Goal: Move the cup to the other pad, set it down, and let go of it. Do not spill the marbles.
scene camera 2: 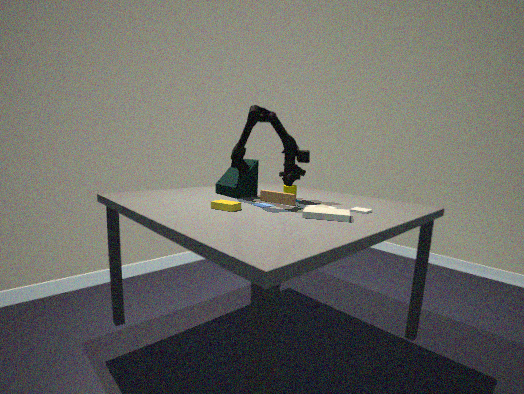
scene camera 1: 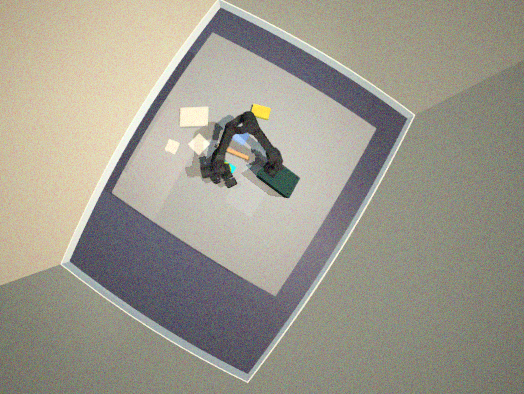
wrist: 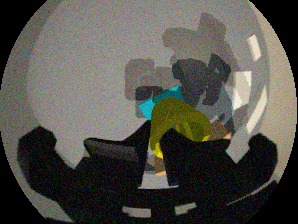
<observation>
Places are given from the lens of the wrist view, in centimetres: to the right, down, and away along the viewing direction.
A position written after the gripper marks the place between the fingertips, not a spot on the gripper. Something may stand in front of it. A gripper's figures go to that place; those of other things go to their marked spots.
gripper (wrist: 154, 122): 1, 2, 10
yellow cup (wrist: 171, 111): 2, 0, 7
</observation>
